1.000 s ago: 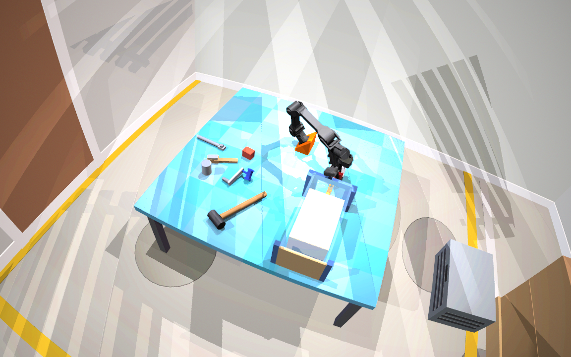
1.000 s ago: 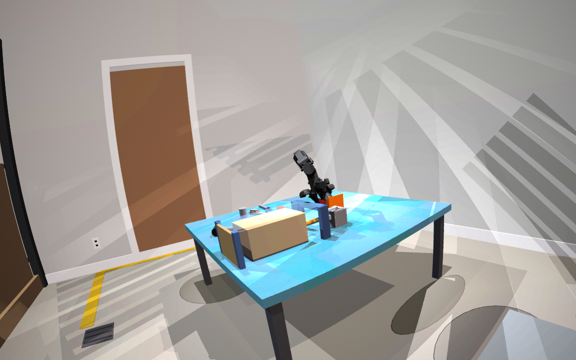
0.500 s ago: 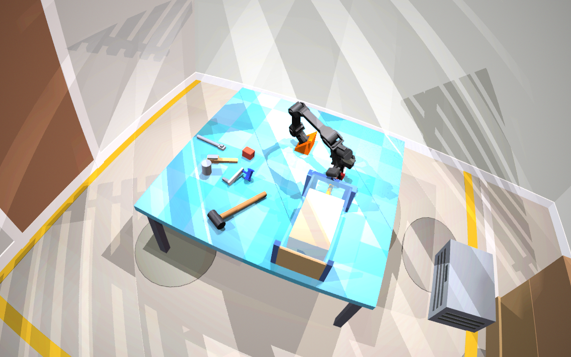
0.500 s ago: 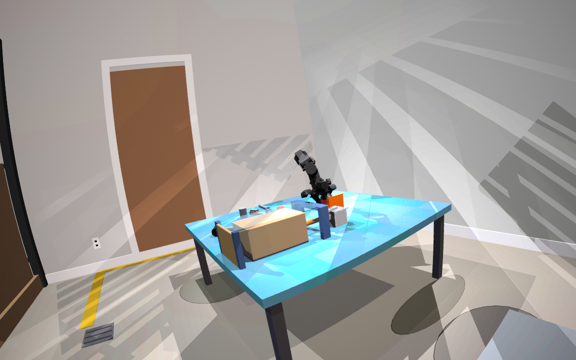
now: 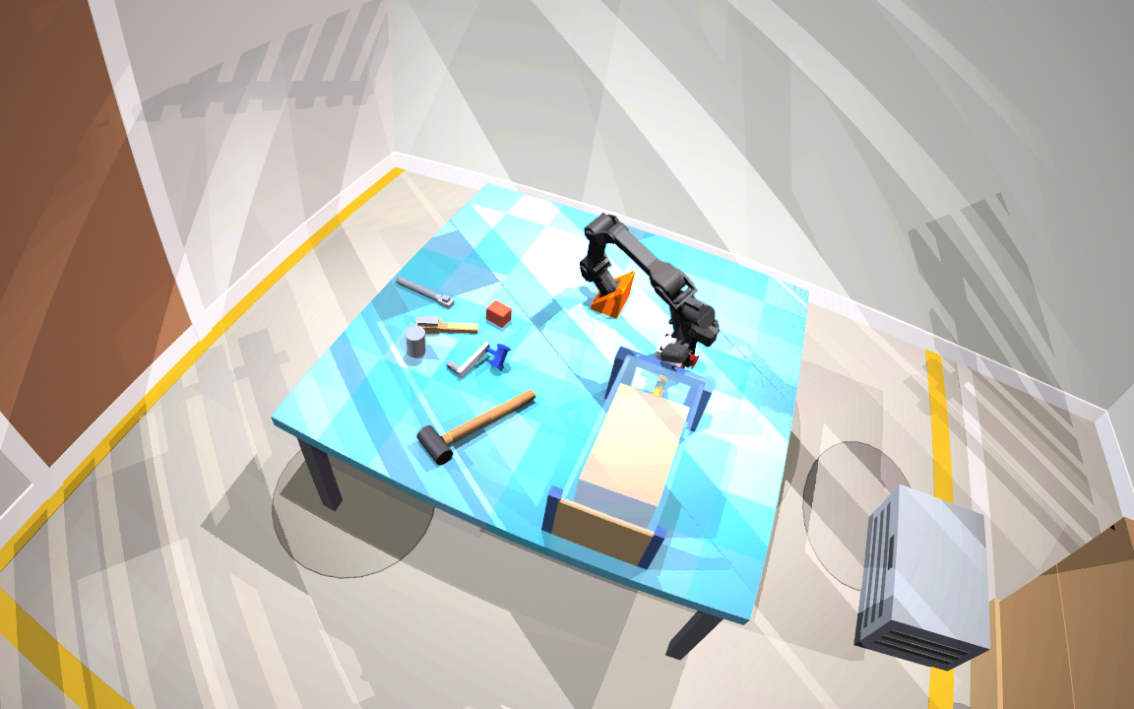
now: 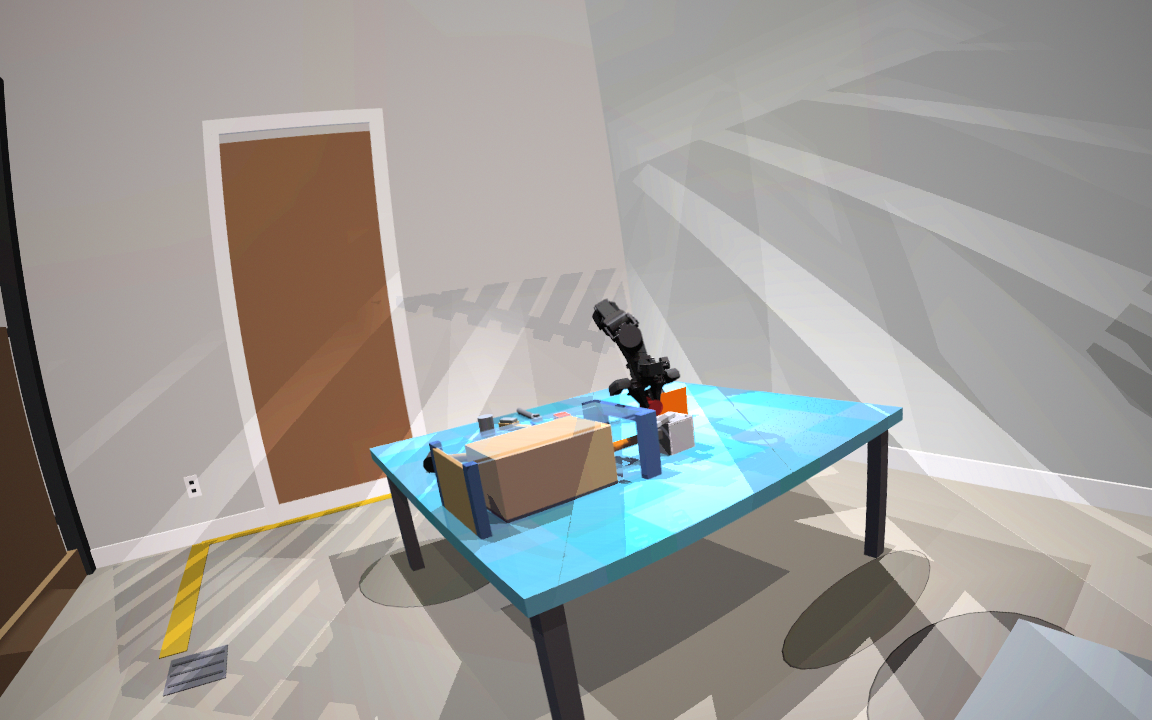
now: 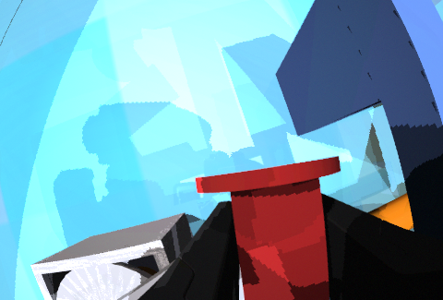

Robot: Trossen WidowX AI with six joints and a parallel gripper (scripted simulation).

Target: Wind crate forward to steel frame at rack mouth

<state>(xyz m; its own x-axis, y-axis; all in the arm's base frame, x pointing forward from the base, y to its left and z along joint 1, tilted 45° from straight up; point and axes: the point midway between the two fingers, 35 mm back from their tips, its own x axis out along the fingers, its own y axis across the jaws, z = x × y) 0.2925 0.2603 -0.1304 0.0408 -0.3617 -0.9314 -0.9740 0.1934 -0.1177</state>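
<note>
Now: gripper tip 4 cm past the winch handle, 3 cm to the left of it and 3 cm above it. From my gripper tip the other things lie so: clear-panelled cubby 31 cm ahead, 7 cm to the right, 2 cm below; red knob 1 cm to the right; grey winch 11 cm behind, 10 cm below, 6 cm to the right.
</note>
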